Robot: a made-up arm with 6 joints.
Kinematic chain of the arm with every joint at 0, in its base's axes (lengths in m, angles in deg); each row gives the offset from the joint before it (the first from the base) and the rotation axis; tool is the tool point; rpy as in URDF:
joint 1: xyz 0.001 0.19 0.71 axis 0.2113 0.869 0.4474
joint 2: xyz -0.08 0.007 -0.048 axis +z
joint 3: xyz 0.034 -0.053 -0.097 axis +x
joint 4: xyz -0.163 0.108 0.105 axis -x
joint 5: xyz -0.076 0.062 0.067 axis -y
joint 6: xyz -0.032 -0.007 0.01 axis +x
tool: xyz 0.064 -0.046 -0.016 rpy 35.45 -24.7 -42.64
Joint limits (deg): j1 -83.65..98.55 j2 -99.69..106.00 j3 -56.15..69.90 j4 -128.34..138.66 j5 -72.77..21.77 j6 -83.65..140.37
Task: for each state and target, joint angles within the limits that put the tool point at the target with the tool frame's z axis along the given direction. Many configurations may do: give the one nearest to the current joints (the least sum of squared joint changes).
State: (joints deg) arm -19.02 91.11 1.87 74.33 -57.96 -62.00
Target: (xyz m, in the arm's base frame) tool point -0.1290 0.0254 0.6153 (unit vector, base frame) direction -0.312 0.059 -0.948
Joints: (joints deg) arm 3.33 105.21 -2.24 127.94 -60.90 -64.33
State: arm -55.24 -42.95 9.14 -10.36 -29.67 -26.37
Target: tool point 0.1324 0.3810 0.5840 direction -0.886 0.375 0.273
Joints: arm -78.26 -46.43 -18.58 -9.34 -48.45 11.02
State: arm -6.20 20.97 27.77 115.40 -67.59 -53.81
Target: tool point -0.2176 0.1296 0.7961 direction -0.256 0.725 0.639
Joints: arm 8.27 17.94 43.52 73.88 -42.47 -46.89
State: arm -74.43 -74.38 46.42 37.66 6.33 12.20
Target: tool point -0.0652 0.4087 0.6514 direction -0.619 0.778 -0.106
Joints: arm -44.28 -87.49 46.98 24.25 -9.51 22.02
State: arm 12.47 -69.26 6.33 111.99 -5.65 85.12
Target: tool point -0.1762 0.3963 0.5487 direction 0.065 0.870 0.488
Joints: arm 6.08 -52.04 -29.65 93.38 -42.06 95.29
